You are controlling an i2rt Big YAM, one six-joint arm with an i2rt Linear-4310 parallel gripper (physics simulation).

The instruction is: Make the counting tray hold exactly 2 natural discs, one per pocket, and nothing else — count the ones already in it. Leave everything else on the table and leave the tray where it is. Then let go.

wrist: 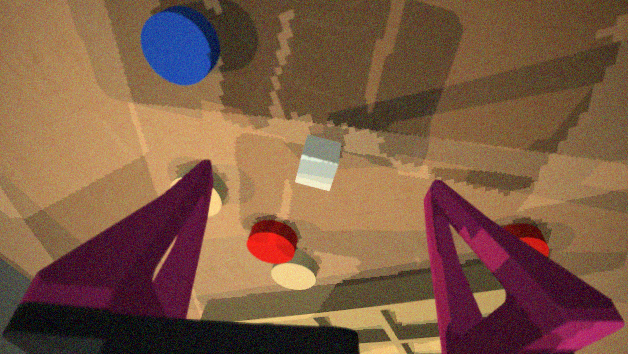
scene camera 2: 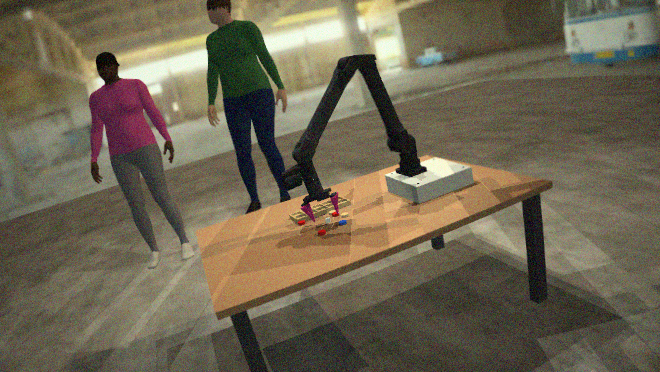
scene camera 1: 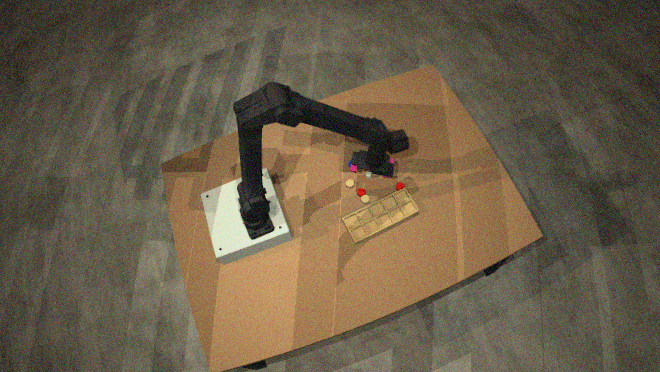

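One natural disc point(scene camera 1: 350, 183) point(scene camera 2: 345, 215) point(wrist: 216, 201) lies on the table, partly behind the left finger in the wrist view. Another natural disc point(scene camera 1: 365, 199) point(wrist: 294, 276) lies close beside a red disc point(scene camera 1: 361, 192) point(wrist: 272, 245), near the long side of the counting tray point(scene camera 1: 387, 227) point(scene camera 2: 299, 221) point(wrist: 380, 287). No disc shows in the tray's pockets in scene camera 1. My gripper point(scene camera 1: 371, 172) point(scene camera 2: 326, 218) point(wrist: 324, 180) is open and empty above the table, with a small white cube point(scene camera 1: 368, 174) point(wrist: 318, 165) between its fingers in the wrist view.
A blue disc point(scene camera 1: 351, 163) point(scene camera 2: 342, 222) point(wrist: 177, 47) lies on the side of the cube away from the tray. A second red disc point(scene camera 1: 400, 186) point(scene camera 2: 301, 223) point(wrist: 537, 246) lies by the tray's far corner. A third red disc point(scene camera 2: 321, 232) shows in scene camera 2.
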